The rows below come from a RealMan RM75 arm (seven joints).
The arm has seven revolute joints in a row. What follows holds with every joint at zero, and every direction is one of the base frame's.
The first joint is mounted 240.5 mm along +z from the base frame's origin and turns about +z.
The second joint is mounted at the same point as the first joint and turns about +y.
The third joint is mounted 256 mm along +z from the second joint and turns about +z.
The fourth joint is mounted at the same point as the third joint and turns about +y.
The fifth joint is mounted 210 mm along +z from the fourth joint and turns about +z.
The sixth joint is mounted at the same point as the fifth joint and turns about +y.
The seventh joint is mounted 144 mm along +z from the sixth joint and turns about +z.
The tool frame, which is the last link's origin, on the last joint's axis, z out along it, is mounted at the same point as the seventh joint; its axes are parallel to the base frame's.
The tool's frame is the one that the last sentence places.
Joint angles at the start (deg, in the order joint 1, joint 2, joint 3, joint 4, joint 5, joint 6, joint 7): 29.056, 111.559, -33.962, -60.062, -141.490, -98.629, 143.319
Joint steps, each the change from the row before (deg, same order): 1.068, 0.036, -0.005, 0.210, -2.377, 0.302, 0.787; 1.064, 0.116, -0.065, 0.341, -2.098, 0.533, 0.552; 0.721, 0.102, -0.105, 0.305, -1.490, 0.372, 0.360; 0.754, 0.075, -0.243, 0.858, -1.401, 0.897, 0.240; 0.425, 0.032, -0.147, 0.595, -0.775, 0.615, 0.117
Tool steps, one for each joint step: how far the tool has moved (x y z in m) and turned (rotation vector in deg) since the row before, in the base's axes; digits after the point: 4 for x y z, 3 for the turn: -0.0002, 0.0035, -0.0008, -0.702, -1.580, -0.930; -0.0007, 0.0040, -0.0016, -0.551, -1.449, -0.601; -0.0004, 0.0025, -0.0015, -0.481, -1.029, -0.423; 0.0005, 0.0032, -0.0029, -0.432, -1.015, -0.417; 0.0005, 0.0019, -0.0019, -0.218, -0.577, -0.241
